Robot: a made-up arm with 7 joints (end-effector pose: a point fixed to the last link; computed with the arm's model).
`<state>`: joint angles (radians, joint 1 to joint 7).
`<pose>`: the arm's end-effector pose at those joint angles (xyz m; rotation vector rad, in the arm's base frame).
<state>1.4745 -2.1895 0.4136 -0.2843 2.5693 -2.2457 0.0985</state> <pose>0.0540 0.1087 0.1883 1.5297 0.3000 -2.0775</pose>
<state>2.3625 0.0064 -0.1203 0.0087 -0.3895 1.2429 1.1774</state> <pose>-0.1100 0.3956 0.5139 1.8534 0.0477 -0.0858</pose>
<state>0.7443 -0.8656 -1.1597 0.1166 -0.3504 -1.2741 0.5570</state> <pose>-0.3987 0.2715 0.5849 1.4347 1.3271 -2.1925</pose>
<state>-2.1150 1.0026 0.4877 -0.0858 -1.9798 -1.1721 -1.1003</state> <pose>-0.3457 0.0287 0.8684 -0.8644 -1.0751 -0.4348</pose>
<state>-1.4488 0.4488 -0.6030 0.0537 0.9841 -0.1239 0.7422</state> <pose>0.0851 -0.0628 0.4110 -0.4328 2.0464 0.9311</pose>
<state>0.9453 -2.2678 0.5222 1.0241 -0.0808 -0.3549 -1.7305</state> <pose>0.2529 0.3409 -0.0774 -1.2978 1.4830 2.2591</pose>
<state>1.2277 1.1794 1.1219 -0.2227 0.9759 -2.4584 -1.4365</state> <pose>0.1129 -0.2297 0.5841 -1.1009 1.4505 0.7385</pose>
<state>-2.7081 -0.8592 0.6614 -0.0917 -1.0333 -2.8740 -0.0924</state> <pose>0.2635 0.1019 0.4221 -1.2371 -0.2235 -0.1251</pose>
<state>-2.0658 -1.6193 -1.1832 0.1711 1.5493 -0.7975 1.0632</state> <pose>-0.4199 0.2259 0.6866 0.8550 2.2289 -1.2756</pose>
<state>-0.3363 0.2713 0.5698 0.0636 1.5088 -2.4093 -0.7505</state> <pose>0.2418 0.3268 0.4532 -0.7396 0.1733 1.7659</pose>
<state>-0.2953 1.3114 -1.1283 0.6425 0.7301 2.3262 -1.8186</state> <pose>0.3265 0.6137 1.1357 2.6307 0.8897 0.2135</pose>
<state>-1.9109 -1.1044 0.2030 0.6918 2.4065 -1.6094 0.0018</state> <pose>-0.0046 0.5825 0.6971 0.0505 -0.2617 2.3444</pose>
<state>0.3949 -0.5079 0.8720 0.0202 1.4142 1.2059 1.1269</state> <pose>0.2109 0.4994 0.7577 2.8471 0.5702 -0.9237</pose>
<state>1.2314 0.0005 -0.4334 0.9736 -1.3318 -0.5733 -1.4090</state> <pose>0.5056 -0.0080 1.1320 0.8731 -1.5655 1.2135</pose>
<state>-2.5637 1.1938 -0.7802 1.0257 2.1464 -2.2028 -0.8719</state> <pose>-0.1610 0.0370 0.8600 -0.6748 1.7685 -0.9397</pose>
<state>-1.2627 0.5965 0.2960 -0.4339 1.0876 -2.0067 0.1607</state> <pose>-0.2760 0.2695 0.6305 0.0609 1.4042 -2.2337</pose>
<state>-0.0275 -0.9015 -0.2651 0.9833 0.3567 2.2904 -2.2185</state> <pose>0.4141 -0.0144 0.1994 -2.0871 0.1930 1.7972</pose>
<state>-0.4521 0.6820 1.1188 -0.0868 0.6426 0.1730 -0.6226</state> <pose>0.3223 0.1093 1.1988 0.0512 -2.0157 0.8264</pose>
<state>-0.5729 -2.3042 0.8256 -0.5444 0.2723 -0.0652 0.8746</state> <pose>0.0122 0.2389 1.0717 -1.1874 -1.1319 0.3519</pose>
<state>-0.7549 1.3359 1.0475 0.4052 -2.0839 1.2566 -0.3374</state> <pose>0.1841 0.6022 -0.0675 0.6657 0.5792 0.5575</pose>
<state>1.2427 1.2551 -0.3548 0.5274 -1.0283 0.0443 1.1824</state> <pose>0.5077 -0.2874 0.9616 -1.2830 2.0792 -0.1131</pose>
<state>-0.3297 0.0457 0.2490 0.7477 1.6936 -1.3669 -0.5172</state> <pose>0.3115 0.3492 0.9366 -0.4375 -1.0513 1.5206</pose>
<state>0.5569 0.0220 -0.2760 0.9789 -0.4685 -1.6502 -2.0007</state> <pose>0.6272 0.2064 0.8479 -0.3521 -1.0933 1.5077</pose>
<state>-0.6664 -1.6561 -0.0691 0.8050 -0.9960 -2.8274 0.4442</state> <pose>-0.1237 -0.0936 0.2747 -0.5525 1.3911 -1.2914</pose>
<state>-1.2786 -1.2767 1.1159 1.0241 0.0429 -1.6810 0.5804</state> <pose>0.2119 -0.1649 0.2857 2.2765 -1.5905 -0.6630</pose>
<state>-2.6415 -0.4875 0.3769 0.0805 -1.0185 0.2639 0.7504</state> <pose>0.2307 0.6687 0.2625 2.2436 -0.3824 -0.4602</pose>
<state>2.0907 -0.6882 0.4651 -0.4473 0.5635 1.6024 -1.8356</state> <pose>-0.0496 0.6759 0.3035 1.0397 0.9675 1.0007</pose>
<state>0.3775 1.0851 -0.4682 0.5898 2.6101 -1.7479 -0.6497</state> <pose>0.1716 0.4003 0.9604 -1.6393 -1.0659 0.5106</pose>
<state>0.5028 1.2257 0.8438 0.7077 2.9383 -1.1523 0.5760</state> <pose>0.2120 0.6286 0.3564 -1.5375 0.0494 2.1965</pose>
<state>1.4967 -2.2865 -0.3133 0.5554 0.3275 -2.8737 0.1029</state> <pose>0.2714 0.2727 0.7895 -0.3994 -1.3106 -0.3327</pose>
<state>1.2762 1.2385 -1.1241 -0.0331 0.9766 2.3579 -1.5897</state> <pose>0.3282 -0.2926 0.9254 -2.1873 1.1925 0.0616</pose>
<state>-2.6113 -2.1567 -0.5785 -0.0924 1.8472 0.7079 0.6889</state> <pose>-0.3474 0.4857 0.6139 1.6367 1.7264 -0.5470</pose>
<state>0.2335 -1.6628 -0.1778 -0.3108 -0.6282 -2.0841 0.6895</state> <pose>-0.3367 0.3028 0.7068 -0.2030 -1.9983 1.6557</pose>
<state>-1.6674 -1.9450 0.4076 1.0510 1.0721 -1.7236 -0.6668</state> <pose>0.1973 0.2423 0.4542 1.2393 -0.0060 1.2597</pose>
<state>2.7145 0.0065 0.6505 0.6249 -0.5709 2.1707 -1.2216</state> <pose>-0.0844 0.1513 -0.0420 -0.5900 0.7056 1.3043</pose>
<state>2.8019 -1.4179 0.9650 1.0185 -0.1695 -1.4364 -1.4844</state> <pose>-0.1853 -0.0175 0.2645 -1.0534 -2.2702 -1.8527</pose>
